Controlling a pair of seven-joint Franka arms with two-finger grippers.
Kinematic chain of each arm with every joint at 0, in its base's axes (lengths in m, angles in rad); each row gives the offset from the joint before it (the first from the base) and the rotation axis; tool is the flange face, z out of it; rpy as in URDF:
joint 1: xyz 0 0 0.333 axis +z
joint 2: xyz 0 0 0 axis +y
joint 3: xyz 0 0 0.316 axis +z
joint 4: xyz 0.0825 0 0 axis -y
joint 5: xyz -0.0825 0 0.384 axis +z
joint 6: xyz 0 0 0 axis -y
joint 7: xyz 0.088 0 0 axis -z
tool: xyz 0 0 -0.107 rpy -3.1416 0 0
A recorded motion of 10 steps. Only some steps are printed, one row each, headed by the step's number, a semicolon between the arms.
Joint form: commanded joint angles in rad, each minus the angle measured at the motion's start. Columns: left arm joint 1, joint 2, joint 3, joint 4, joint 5, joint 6, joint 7; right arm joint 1, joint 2, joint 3, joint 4, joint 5, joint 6, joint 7.
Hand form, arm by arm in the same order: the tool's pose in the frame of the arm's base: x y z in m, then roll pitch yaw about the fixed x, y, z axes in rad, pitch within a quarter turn. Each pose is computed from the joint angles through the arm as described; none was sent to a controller.
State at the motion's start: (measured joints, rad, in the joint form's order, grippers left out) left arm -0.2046 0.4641 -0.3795 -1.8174 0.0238 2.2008 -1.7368; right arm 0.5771 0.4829 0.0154 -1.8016 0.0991 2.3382 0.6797
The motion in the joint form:
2: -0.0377 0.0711 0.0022 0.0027 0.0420 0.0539 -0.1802; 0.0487 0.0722 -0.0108 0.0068 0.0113 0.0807 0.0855
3: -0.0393 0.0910 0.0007 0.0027 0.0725 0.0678 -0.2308; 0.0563 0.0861 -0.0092 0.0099 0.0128 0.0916 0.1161
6: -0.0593 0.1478 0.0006 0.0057 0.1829 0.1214 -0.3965; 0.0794 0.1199 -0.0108 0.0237 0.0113 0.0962 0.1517
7: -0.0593 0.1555 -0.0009 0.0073 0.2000 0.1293 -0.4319; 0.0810 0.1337 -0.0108 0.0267 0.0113 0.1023 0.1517
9: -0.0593 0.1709 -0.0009 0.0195 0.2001 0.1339 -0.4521; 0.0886 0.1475 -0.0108 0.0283 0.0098 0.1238 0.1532
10: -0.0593 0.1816 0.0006 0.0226 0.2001 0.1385 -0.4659; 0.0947 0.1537 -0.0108 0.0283 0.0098 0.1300 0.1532
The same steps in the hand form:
2: 0.5347 -0.3582 0.2580 -3.0408 0.1131 1.3028; 0.5354 0.3911 0.2463 -3.0378 0.0087 -0.2154
3: 0.5339 -0.3596 0.2471 -3.0392 0.0942 1.3314; 0.5326 0.3963 0.2394 -3.0373 0.0127 -0.2389
6: 0.5284 -0.3707 0.2181 -3.0651 0.0357 1.4033; 0.5251 0.4085 0.2232 -3.0514 0.0242 -0.2521
7: 0.5285 -0.3718 0.2149 -3.0714 0.0286 1.4258; 0.5245 0.4093 0.2158 -3.0554 0.0267 -0.2511
9: 0.5312 -0.3730 0.2107 -3.0701 0.0328 1.4488; 0.5224 0.4137 0.2093 -3.0498 0.0191 -0.2454
10: 0.5318 -0.3725 0.2055 -3.0656 0.0333 1.4650; 0.5198 0.4167 0.2058 -3.0501 0.0188 -0.2398

